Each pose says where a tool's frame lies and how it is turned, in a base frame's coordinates. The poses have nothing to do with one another.
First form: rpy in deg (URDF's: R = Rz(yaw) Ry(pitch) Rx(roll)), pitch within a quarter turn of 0, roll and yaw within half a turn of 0; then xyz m.
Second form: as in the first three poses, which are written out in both.
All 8 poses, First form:
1: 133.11 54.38 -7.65 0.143 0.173 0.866
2: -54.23 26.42 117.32 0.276 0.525 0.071
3: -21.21 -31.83 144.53 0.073 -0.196 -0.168
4: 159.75 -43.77 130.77 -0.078 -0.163 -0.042
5: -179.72 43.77 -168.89 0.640 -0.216 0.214
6: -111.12 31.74 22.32 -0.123 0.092 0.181
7: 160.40 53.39 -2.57 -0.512 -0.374 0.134
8: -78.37 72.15 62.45 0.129 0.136 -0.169
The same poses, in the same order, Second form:
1: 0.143 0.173 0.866 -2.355 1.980 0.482
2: 0.276 0.525 0.071 -2.975 1.020 -1.021
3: 0.073 -0.196 -0.168 -1.253 0.657 -2.614
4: -0.078 -0.163 -0.042 1.792 2.315 2.795
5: 0.640 -0.216 0.214 0.187 2.378 -0.005
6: -0.123 0.092 0.181 2.161 1.882 -0.985
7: -0.512 -0.374 0.134 -2.769 2.167 0.244
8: 0.129 0.136 -0.169 2.467 1.509 -0.306
